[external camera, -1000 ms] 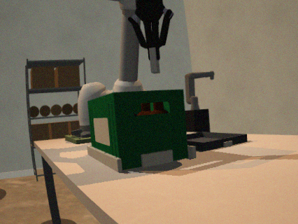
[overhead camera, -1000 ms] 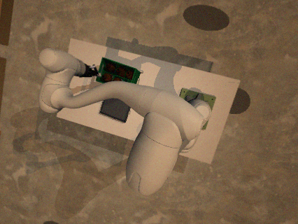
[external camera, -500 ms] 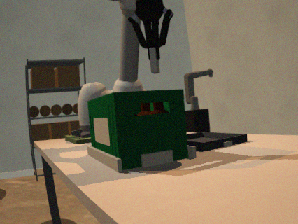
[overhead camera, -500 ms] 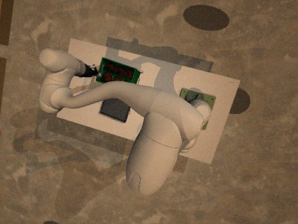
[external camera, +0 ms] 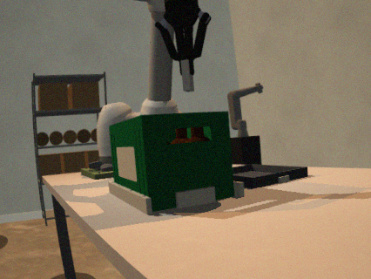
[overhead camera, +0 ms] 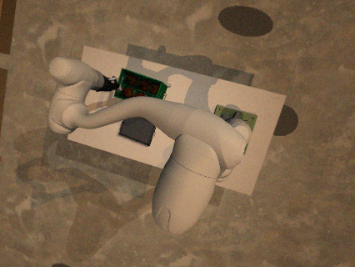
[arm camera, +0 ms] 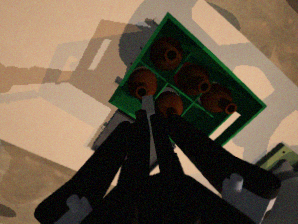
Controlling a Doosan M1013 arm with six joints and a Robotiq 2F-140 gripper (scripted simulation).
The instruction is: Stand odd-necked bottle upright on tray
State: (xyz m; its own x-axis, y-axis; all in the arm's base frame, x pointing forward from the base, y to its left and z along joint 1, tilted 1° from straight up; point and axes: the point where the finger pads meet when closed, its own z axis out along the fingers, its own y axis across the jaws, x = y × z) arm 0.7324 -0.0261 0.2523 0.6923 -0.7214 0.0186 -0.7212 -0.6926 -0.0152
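The brown bottle lies 170 mm below my hand, 90 mm behind it and 70 mm to the right of it. Also, from my hand: green crate 180 mm below, 80 mm behind, 30 mm to the right; dark tray 250 mm below, 230 mm to the left, 100 mm behind.
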